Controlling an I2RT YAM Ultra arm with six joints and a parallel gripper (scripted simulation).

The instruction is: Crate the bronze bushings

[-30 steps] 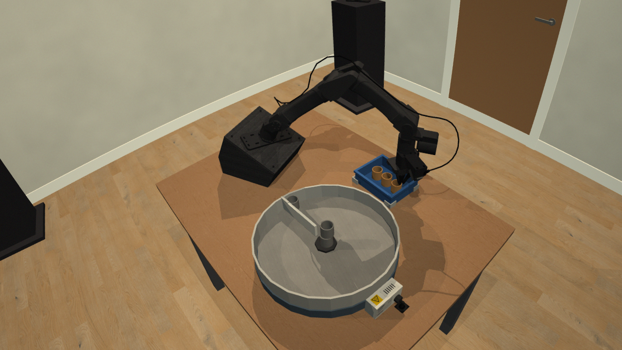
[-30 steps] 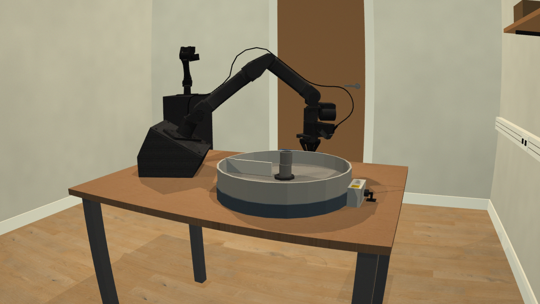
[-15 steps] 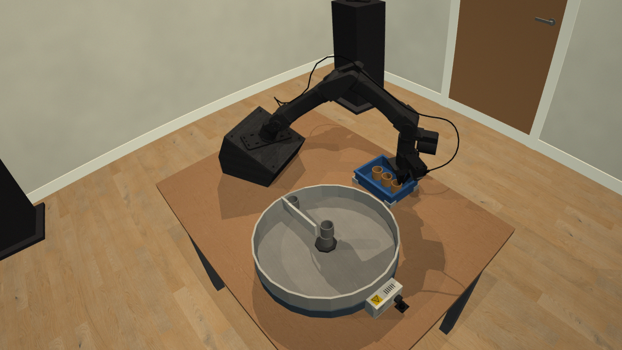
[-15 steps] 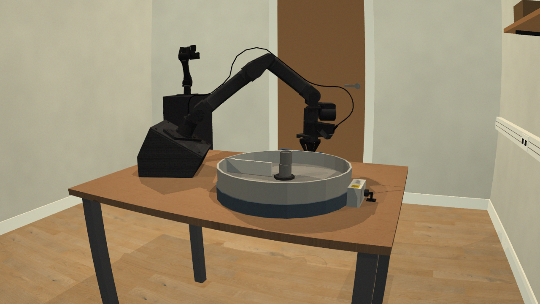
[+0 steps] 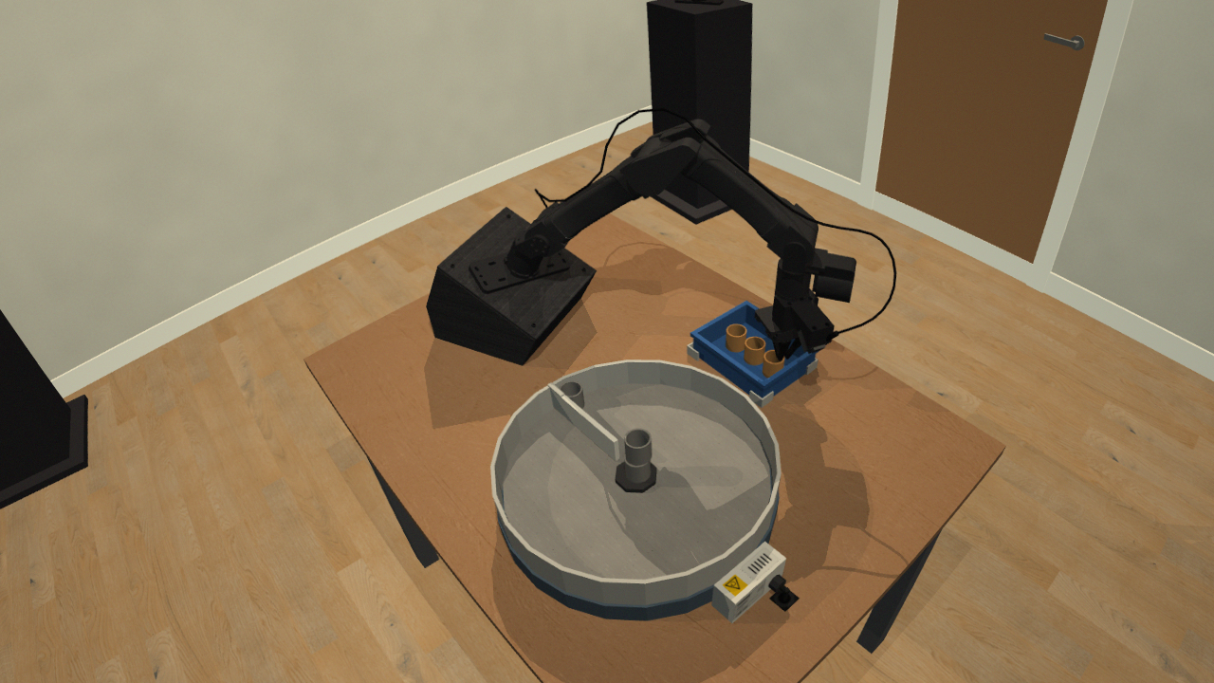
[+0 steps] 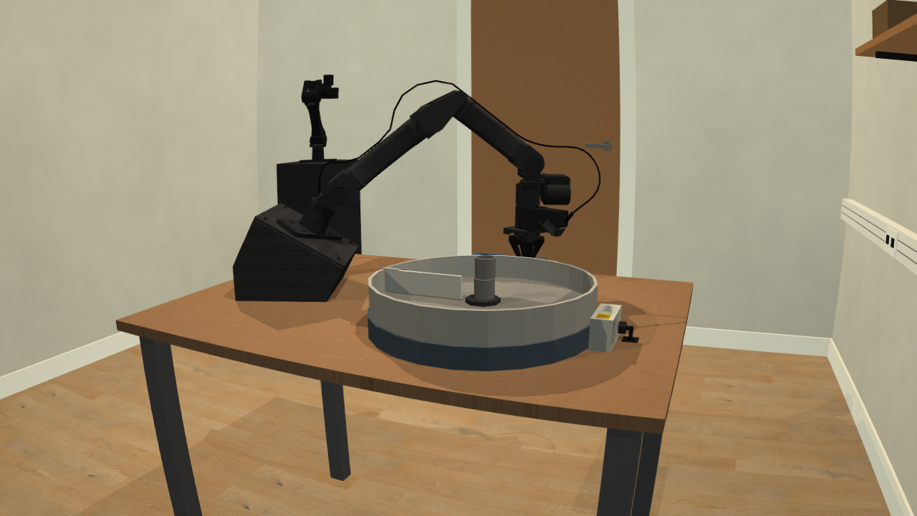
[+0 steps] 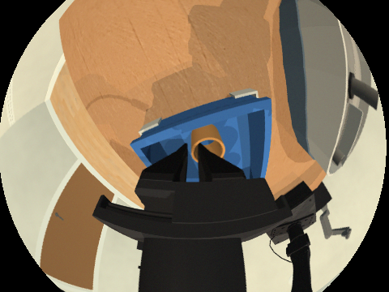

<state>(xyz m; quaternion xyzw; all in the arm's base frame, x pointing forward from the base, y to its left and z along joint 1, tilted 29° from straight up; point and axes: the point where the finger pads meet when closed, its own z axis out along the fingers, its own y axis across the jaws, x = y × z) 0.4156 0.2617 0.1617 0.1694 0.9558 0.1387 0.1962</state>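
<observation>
Right now the blue crate is 5 cm behind my hand, 2 cm to the right of it and 2 cm below it. Round my hand: grey turntable: 7 cm ahead, 37 cm to the right, 1 cm above.
</observation>
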